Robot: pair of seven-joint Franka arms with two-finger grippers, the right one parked.
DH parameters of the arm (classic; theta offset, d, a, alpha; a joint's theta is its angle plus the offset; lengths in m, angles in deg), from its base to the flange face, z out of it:
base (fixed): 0 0 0 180
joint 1: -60.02 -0.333 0 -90
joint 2: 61.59 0 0 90
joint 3: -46.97 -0.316 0.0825 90
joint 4: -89.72 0 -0.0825 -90
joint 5: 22.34 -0.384 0 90
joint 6: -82.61 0 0.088 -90
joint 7: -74.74 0.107 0 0
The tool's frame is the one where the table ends.
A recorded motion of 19 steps. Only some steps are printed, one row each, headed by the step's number.
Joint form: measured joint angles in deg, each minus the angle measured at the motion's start. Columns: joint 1, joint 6, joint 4, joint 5, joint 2, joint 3, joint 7.
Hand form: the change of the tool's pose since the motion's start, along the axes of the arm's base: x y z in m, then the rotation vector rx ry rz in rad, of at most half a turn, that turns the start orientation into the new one. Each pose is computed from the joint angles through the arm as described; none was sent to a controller.
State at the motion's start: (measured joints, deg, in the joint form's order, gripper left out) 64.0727 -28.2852 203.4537 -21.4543 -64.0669 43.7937 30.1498
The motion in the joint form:
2: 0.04 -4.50 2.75 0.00 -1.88 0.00 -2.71
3: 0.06 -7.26 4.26 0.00 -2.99 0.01 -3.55
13: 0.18 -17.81 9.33 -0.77 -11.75 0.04 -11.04
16: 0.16 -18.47 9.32 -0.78 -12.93 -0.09 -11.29
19: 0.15 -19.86 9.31 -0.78 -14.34 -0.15 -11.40
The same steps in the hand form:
2: 0.0010 -0.0004 -0.0339 0.0069 0.0026 0.0474
3: 0.0011 -0.0006 -0.0527 0.0096 0.0002 0.0620
13: -0.0050 -0.0009 -0.1608 0.0475 0.0558 0.1805
16: -0.0048 0.0006 -0.1712 0.0508 0.0645 0.1870
19: -0.0037 0.0013 -0.1830 0.0527 0.0644 0.1897

